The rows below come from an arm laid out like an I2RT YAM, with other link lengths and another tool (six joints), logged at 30 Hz.
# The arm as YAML. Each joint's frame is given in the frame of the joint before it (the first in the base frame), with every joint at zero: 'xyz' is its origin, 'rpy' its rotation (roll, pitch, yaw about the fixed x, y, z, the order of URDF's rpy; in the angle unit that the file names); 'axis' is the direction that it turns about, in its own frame. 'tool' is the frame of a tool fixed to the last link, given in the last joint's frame.
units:
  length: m
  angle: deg
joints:
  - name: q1
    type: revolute
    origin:
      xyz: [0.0, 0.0, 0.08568]
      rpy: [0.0, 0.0, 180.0]
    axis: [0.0, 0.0, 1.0]
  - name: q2
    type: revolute
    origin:
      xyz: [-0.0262, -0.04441, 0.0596]
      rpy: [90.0, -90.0, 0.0]
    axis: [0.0, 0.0, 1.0]
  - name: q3
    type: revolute
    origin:
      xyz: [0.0, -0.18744, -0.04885]
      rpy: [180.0, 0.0, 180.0]
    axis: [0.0, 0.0, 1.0]
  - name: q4
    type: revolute
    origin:
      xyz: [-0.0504, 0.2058, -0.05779]
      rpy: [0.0, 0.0, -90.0]
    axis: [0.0, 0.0, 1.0]
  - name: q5
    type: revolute
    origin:
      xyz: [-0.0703, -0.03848, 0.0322]
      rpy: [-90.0, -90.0, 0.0]
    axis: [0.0, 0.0, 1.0]
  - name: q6
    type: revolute
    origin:
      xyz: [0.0, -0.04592, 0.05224]
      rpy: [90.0, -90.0, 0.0]
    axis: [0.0, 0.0, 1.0]
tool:
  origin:
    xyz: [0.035, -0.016, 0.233]
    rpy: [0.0, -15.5, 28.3]
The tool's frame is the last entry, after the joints.
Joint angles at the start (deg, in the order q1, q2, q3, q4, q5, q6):
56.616 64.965 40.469 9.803 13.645 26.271
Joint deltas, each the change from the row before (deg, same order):
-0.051 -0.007 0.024 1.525 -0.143 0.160
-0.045 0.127 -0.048 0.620 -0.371 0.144
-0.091 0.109 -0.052 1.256 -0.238 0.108
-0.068 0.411 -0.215 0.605 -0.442 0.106
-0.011 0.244 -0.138 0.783 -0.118 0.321
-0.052 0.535 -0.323 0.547 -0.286 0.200
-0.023 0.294 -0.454 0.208 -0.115 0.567
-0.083 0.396 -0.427 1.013 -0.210 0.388
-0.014 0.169 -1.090 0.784 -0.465 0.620
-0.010 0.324 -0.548 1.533 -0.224 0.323
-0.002 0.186 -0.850 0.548 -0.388 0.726
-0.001 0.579 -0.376 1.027 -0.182 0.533
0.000 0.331 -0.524 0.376 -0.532 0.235
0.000 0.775 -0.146 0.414 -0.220 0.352
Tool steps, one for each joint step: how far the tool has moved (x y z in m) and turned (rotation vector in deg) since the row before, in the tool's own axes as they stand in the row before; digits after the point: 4 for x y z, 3 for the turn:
-0.0044 0.0080 0.0026 -1.095 -0.797 0.861
0.0003 0.0028 0.0007 -0.452 0.019 0.391
-0.0025 0.0055 0.0020 -0.821 -0.489 0.615
0.0027 -0.0003 0.0004 -0.158 0.321 0.163
0.0002 0.0017 0.0010 -0.259 -0.135 0.497
0.0035 -0.0026 0.0002 0.153 0.367 0.107
0.0036 -0.0040 -0.0008 0.495 0.373 0.339
0.0016 -0.0005 0.0008 -0.097 0.006 0.487
0.0058 -0.0046 -0.0019 0.280 0.633 0.471
0.0008 0.0020 0.0010 -0.516 -0.169 0.613
0.0051 -0.0041 -0.0018 0.363 0.582 0.558
0.0025 -0.0009 0.0006 -0.003 0.117 0.568
0.0050 -0.0032 -0.0014 0.164 0.699 0.110
0.0040 -0.0035 0.0001 0.376 0.445 0.171

